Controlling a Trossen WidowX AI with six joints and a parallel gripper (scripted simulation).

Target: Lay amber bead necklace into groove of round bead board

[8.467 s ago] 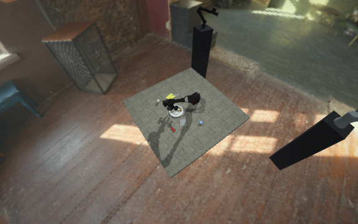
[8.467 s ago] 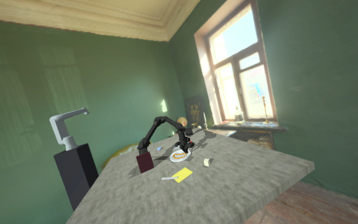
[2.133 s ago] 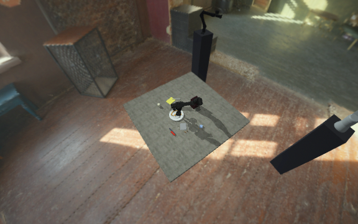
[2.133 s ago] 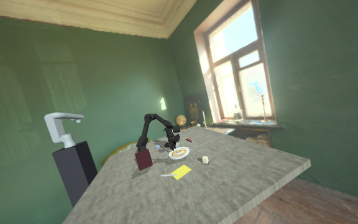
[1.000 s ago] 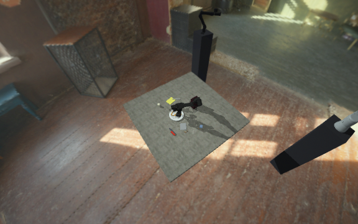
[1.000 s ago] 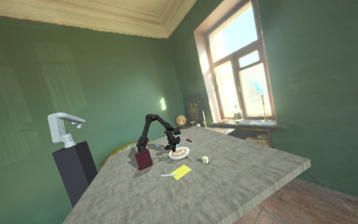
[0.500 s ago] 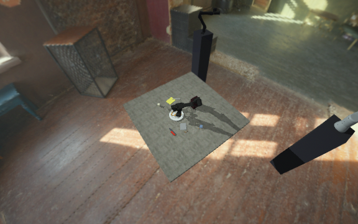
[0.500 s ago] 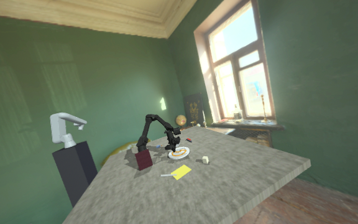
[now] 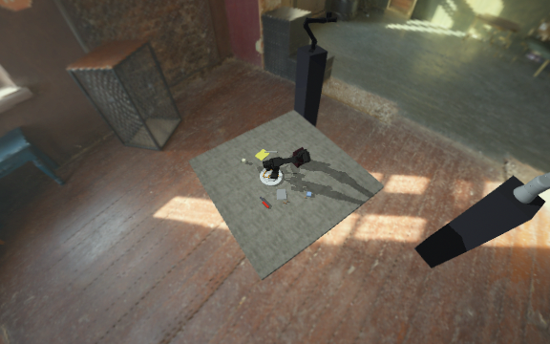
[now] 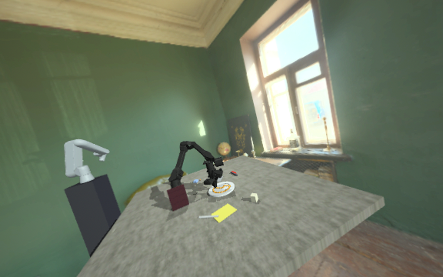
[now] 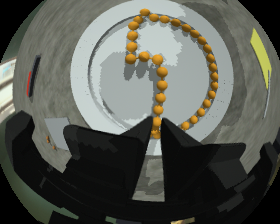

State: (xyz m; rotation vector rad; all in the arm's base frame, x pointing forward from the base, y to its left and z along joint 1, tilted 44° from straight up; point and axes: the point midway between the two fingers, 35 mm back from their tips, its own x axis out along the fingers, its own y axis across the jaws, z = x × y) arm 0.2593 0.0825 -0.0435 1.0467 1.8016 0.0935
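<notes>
My gripper tip is 40 mm short of the board, 20 mm to the left of it and 20 mm above it. From my gripper tip the other things lie so: red tool 210 mm ahead, 200 mm to the left, 10 mm below; then grey square 190 mm to the left, 50 mm ahead, 20 mm below; then yellow card 290 mm to the right, 20 mm below, 10 mm behind.
</notes>
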